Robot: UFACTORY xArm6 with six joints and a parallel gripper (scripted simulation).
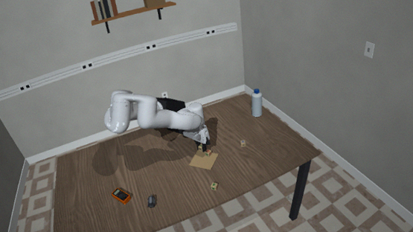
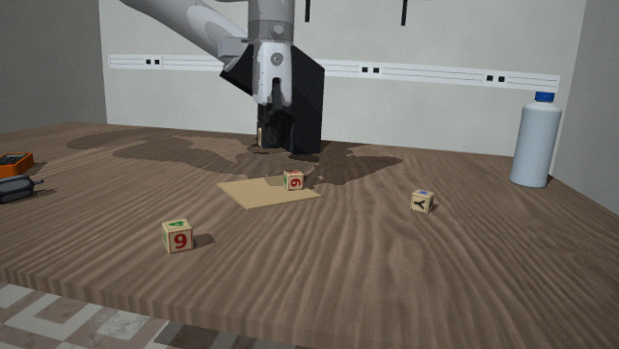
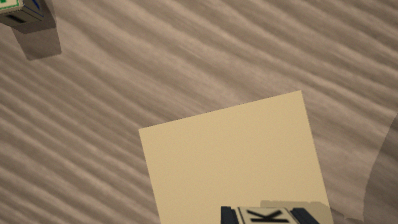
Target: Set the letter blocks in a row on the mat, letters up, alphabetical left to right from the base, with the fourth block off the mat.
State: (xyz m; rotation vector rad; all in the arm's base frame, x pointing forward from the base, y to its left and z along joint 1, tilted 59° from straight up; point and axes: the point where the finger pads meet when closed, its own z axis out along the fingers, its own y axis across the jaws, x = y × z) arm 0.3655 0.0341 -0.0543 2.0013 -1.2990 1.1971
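The tan mat is 100 mm below my hand. The rest, counted from my hand: white bottle (50 mm behind, 590 mm to the left, 10 mm below); orange meter (120 mm behind, 520 mm to the right, 90 mm below); grey device (30 mm ahead, 410 mm to the right, 90 mm below).
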